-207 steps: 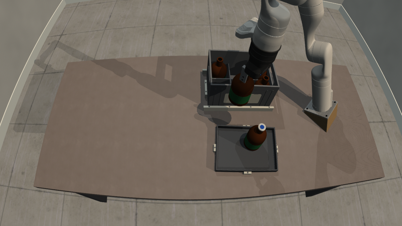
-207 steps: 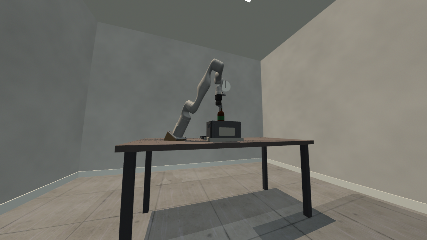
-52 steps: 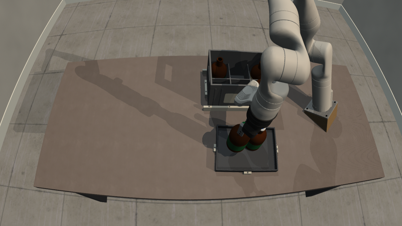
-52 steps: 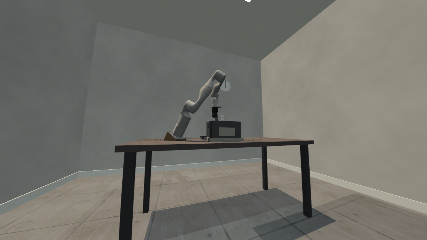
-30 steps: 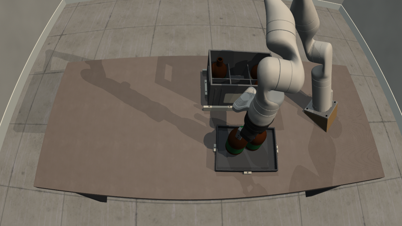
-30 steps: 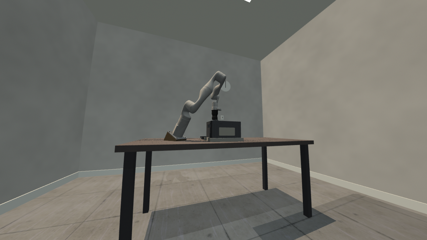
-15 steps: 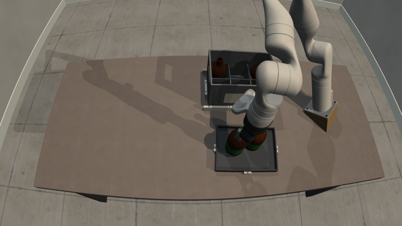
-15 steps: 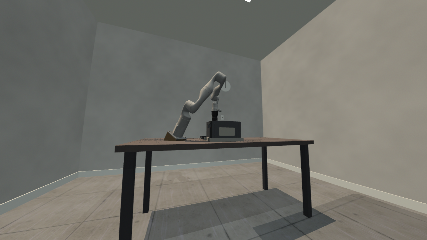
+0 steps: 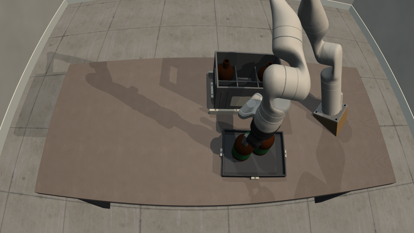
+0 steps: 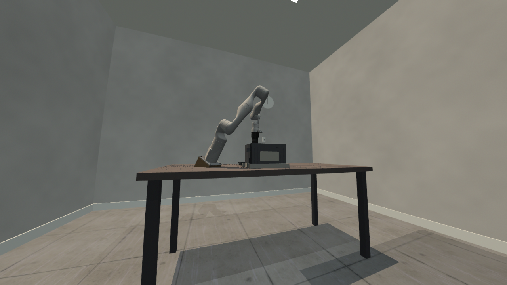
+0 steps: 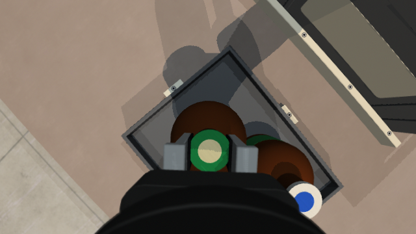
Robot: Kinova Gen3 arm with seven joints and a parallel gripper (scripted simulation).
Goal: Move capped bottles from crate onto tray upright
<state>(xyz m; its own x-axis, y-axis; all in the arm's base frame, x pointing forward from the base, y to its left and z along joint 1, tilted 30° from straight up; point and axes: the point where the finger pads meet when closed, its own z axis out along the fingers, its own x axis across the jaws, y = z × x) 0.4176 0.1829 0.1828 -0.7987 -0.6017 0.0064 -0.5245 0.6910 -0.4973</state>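
Right now my hand is 15 cm above the dark tray, 5 cm past it and 1 cm to the right of it. From my hand the other things lie so: crate: 27 cm to the right, 9 cm behind, 8 cm below.
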